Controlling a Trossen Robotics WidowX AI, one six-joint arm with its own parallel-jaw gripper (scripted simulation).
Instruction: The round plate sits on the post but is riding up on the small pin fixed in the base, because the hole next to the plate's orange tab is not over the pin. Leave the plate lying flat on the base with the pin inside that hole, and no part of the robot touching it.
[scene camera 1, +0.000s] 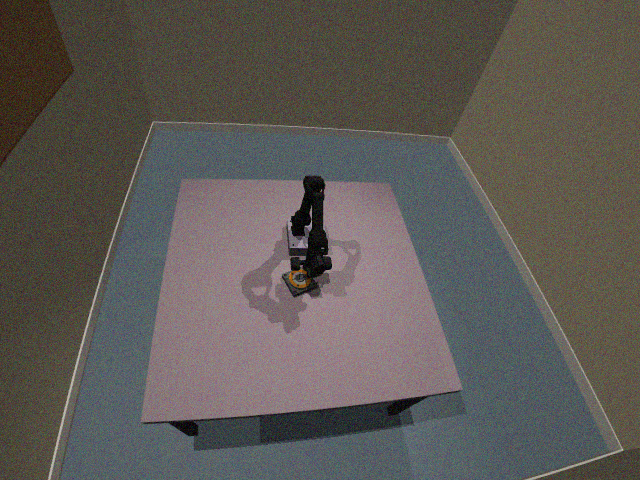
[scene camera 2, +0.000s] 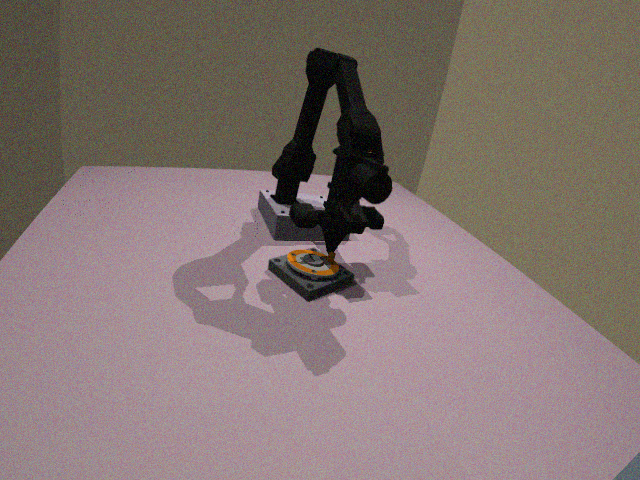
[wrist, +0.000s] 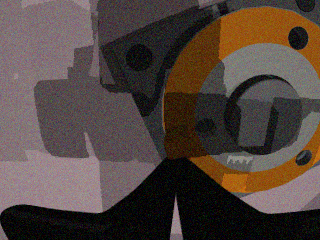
I see my gripper (scene camera 2: 329, 253).
My gripper also shows in the wrist view (wrist: 175, 162).
